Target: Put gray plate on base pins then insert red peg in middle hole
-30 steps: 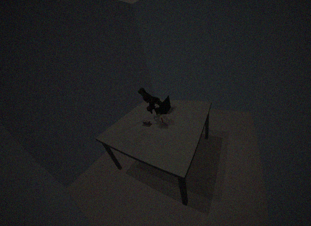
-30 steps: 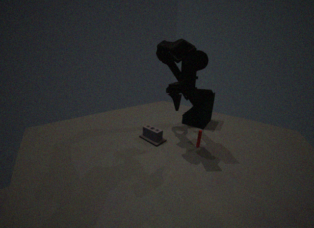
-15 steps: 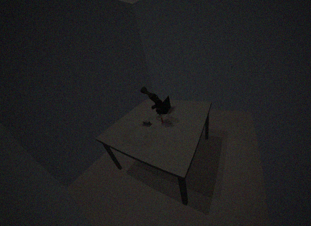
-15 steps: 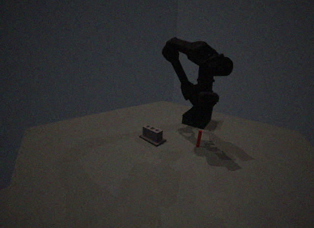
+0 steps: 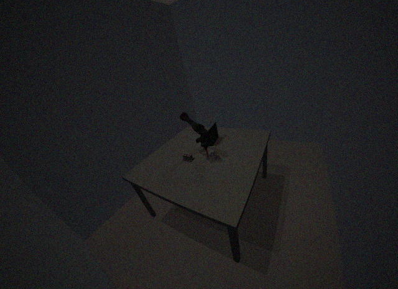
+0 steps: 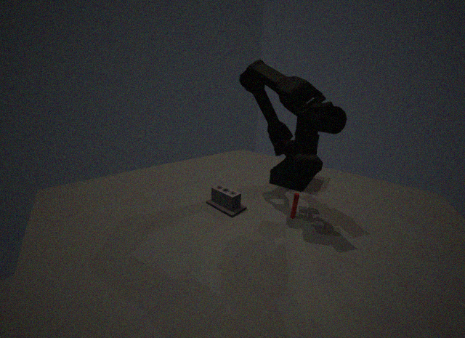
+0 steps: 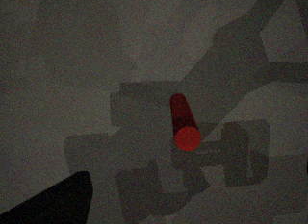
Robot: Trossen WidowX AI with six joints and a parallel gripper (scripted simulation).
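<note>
Now: gripper tip 70 mm above the red peg. The rest, counted from my gripper tip: gray plate: 190 mm to the right, 110 mm ahead, 60 mm below; then base: 190 mm to the right, 110 mm ahead, 100 mm below.
</note>
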